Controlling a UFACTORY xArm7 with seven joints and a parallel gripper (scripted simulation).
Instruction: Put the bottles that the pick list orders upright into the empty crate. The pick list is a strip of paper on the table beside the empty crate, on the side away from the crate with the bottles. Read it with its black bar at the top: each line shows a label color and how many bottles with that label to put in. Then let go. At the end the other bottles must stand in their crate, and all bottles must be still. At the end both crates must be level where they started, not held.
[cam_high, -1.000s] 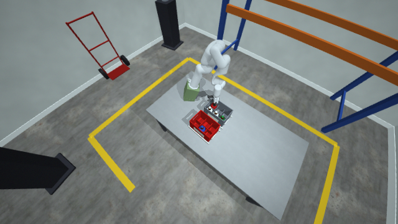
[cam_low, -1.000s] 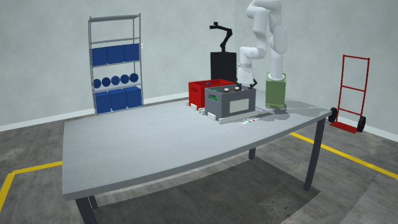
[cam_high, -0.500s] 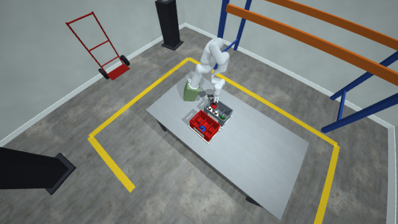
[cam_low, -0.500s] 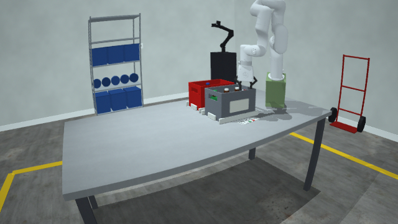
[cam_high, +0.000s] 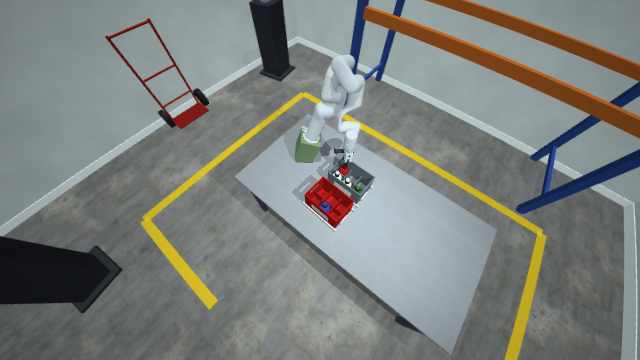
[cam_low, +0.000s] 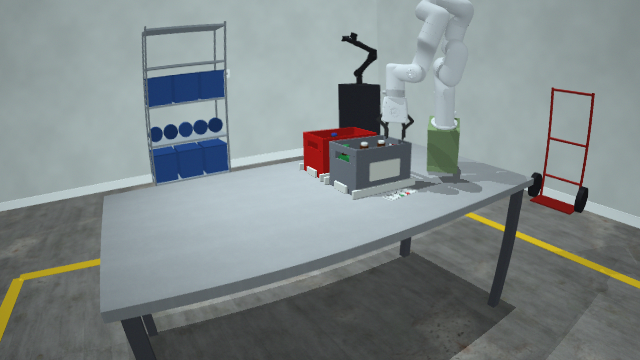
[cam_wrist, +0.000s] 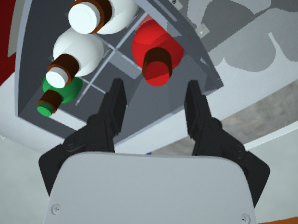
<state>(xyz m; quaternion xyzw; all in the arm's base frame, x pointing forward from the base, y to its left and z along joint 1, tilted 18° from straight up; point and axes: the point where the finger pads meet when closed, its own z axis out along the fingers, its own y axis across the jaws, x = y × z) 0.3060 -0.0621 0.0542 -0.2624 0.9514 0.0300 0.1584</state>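
Right now the red bottle is 12 cm below my hand. Round my hand: grey crate: 8 cm ahead, 6 cm to the right, 12 cm below; green-labelled bottle: 16 cm ahead, 12 cm to the right, 12 cm below; white-label bottle: 2 cm behind, 9 cm to the right, 12 cm below.
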